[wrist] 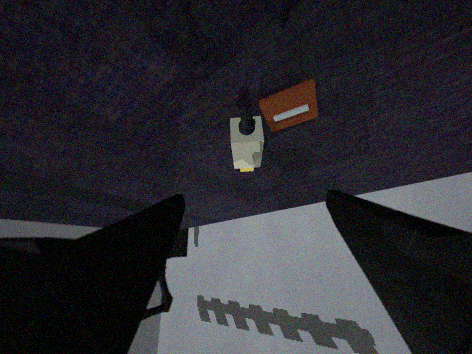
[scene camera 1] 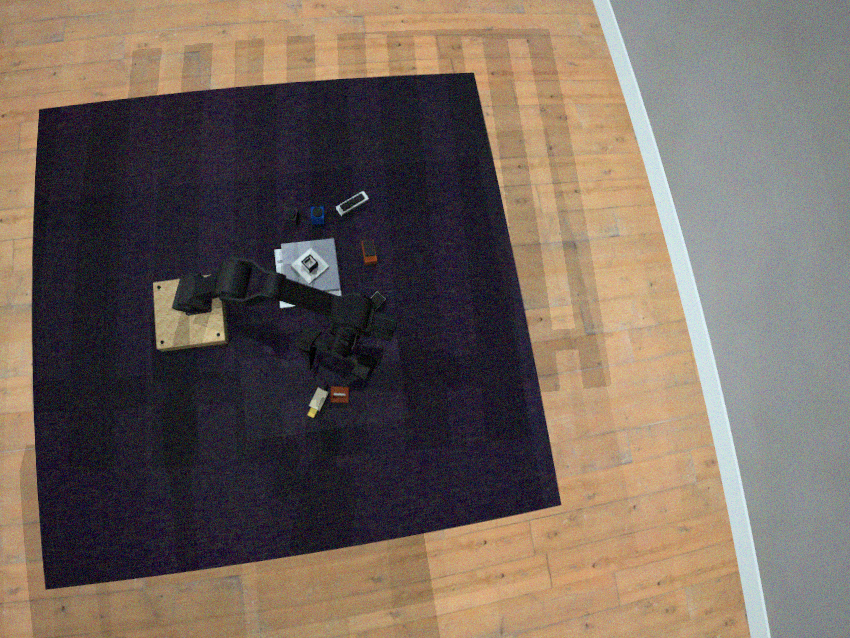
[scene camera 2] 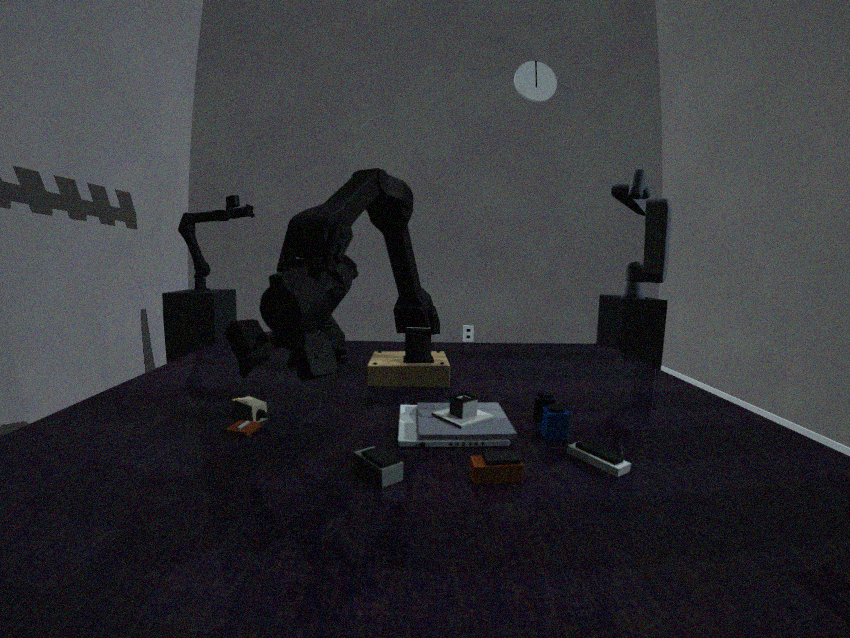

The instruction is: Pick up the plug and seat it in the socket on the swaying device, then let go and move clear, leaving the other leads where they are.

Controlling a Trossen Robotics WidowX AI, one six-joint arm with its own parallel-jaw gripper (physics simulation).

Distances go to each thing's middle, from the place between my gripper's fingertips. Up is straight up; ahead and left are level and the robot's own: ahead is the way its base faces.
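Plug [scene camera 2: 248,408]: my gripper is 4 cm to the left of it, 3 cm past it and 7 cm above it. Grey lead [scene camera 2: 382,467]: 18 cm to the left of my hand, 15 cm ahead of it, 7 cm below it. Device [scene camera 2: 463,422]: 29 cm to the left of my hand, 1 cm behind it, 6 cm below it.
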